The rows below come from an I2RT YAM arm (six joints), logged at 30 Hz.
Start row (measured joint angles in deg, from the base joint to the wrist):
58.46, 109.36, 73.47, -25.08, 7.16, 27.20
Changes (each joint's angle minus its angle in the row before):
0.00, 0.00, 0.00, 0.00, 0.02, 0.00
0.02, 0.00, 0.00, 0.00, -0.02, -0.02
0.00, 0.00, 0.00, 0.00, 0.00, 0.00
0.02, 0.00, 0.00, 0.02, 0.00, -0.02
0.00, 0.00, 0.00, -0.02, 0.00, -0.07
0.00, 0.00, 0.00, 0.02, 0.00, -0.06
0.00, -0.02, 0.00, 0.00, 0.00, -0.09
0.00, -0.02, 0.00, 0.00, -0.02, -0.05
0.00, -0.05, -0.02, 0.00, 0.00, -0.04
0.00, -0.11, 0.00, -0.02, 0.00, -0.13
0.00, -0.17, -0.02, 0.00, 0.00, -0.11
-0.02, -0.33, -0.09, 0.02, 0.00, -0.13
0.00, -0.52, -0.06, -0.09, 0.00, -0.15
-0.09, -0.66, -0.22, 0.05, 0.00, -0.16
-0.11, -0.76, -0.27, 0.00, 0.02, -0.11
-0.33, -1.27, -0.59, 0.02, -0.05, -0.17
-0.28, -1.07, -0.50, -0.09, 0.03, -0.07
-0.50, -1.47, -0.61, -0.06, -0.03, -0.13
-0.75, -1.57, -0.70, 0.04, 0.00, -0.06
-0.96, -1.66, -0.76, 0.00, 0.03, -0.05
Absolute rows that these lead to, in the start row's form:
58.46, 109.36, 73.47, -25.08, 7.18, 27.20
58.48, 109.36, 73.47, -25.08, 7.16, 27.18
58.48, 109.36, 73.47, -25.08, 7.16, 27.18
58.50, 109.36, 73.47, -25.06, 7.16, 27.16
58.50, 109.36, 73.47, -25.08, 7.16, 27.09
58.50, 109.36, 73.47, -25.06, 7.16, 27.03
58.50, 109.34, 73.47, -25.06, 7.16, 26.94
58.50, 109.32, 73.47, -25.06, 7.14, 26.89
58.50, 109.27, 73.45, -25.06, 7.14, 26.85
58.50, 109.16, 73.45, -25.08, 7.14, 26.72
58.50, 108.99, 73.43, -25.08, 7.14, 26.61
58.48, 108.66, 73.34, -25.06, 7.14, 26.48
58.48, 108.14, 73.28, -25.15, 7.14, 26.33
58.39, 107.48, 73.06, -25.10, 7.14, 26.17
58.28, 106.72, 72.79, -25.10, 7.16, 26.06
57.95, 105.45, 72.20, -25.08, 7.11, 25.89
57.67, 104.38, 71.70, -25.17, 7.14, 25.82
57.17, 102.91, 71.09, -25.23, 7.11, 25.69
56.42, 101.34, 70.39, -25.19, 7.11, 25.63
55.46, 99.68, 69.63, -25.19, 7.14, 25.58

